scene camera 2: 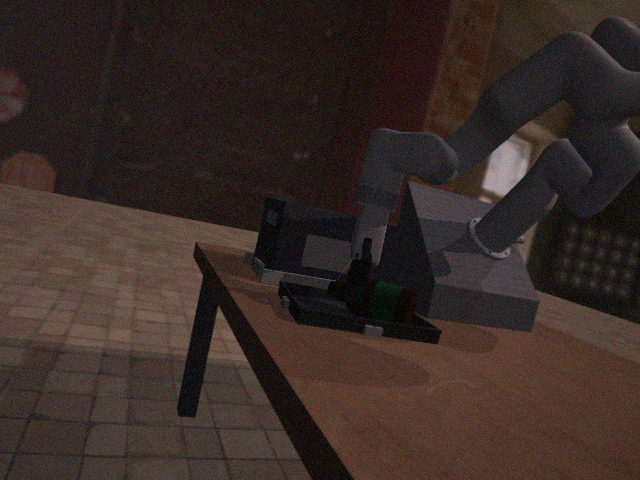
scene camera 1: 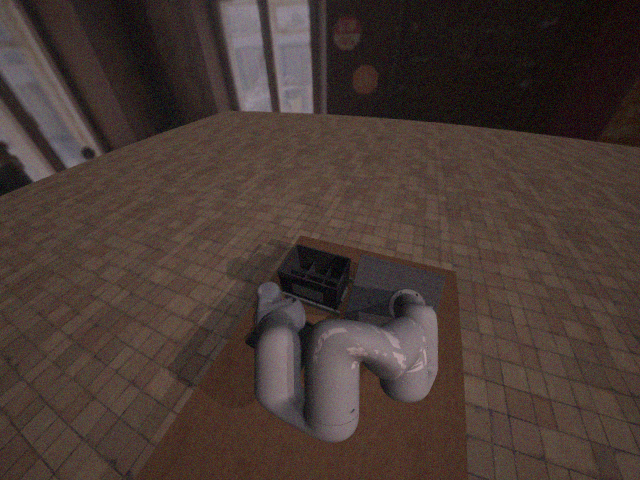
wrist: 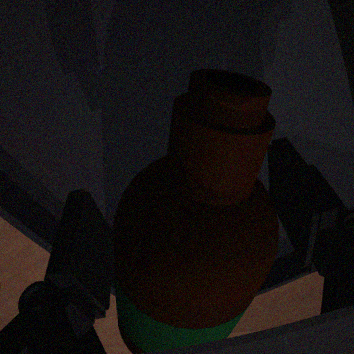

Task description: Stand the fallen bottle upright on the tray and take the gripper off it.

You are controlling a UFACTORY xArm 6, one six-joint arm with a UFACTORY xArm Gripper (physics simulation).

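The brown bottle with a green label lies tilted over the dark tray, close to horizontal. In scene camera 2 its neck points left and its base is at the right, over the tray's near right edge. My gripper is shut on the bottle, with one finger against each side of its body below the neck. Whether the bottle's underside touches the tray is too dark to tell. In scene camera 1 the arm hides the bottle, the fingers and most of the tray.
A black crate with compartments stands behind the tray near the table's far end. A grey sloped block stands beside it, under the arm's base. The brown wooden table has its edge close to the tray.
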